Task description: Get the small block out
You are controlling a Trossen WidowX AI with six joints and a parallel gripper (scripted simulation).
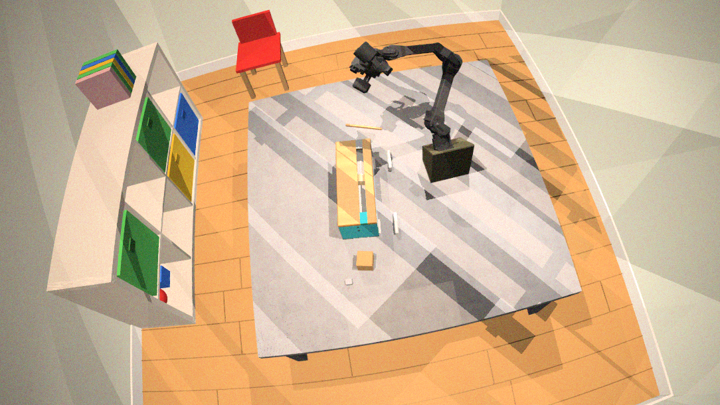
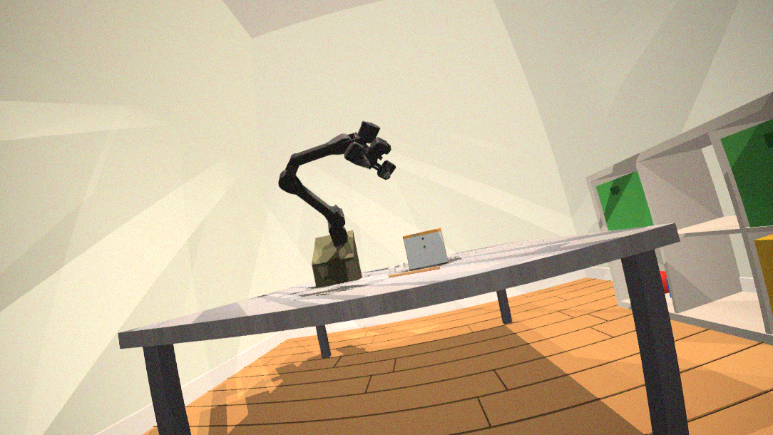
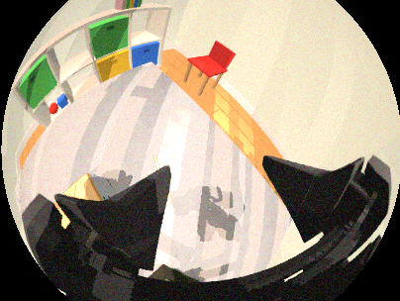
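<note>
My gripper tip is now 360 mm to the right of the long tan box, 260 mm above it and 140 mm short of it. From my gripper tip the other things lie so: thin orange stick: 320 mm below, 40 mm ahead, 20 mm to the left; tan block: 330 mm to the left, 240 mm below, 140 mm ahead; brown cube: 640 mm to the left, 300 mm below, 240 mm ahead.
</note>
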